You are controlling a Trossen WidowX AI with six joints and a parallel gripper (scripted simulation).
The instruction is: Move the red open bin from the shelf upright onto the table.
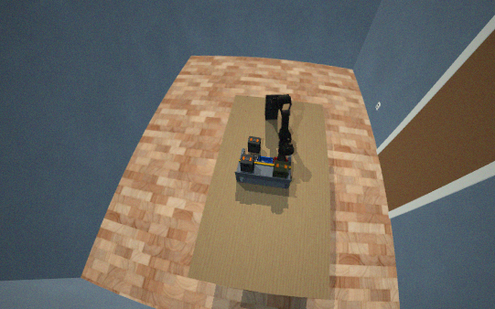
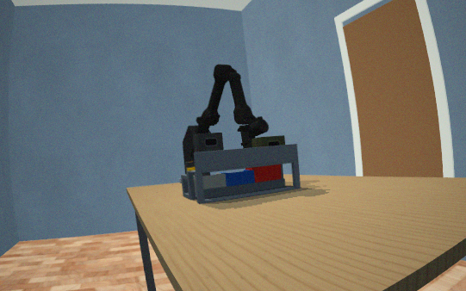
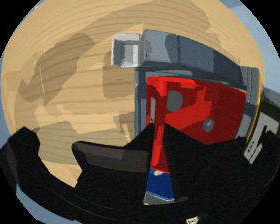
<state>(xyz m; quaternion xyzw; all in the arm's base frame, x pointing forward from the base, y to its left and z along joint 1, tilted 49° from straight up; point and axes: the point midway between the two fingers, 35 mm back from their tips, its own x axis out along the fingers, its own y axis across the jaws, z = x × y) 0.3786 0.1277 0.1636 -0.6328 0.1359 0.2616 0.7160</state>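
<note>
My gripper is now 7 cm short of the red bin, 1 cm to the right of it and 2 cm above it. From my hand the other things lie so: blue bin: 8 cm ahead, 10 cm to the right, 4 cm below; then grey bin: 11 cm ahead, 21 cm to the right, 4 cm below.
</note>
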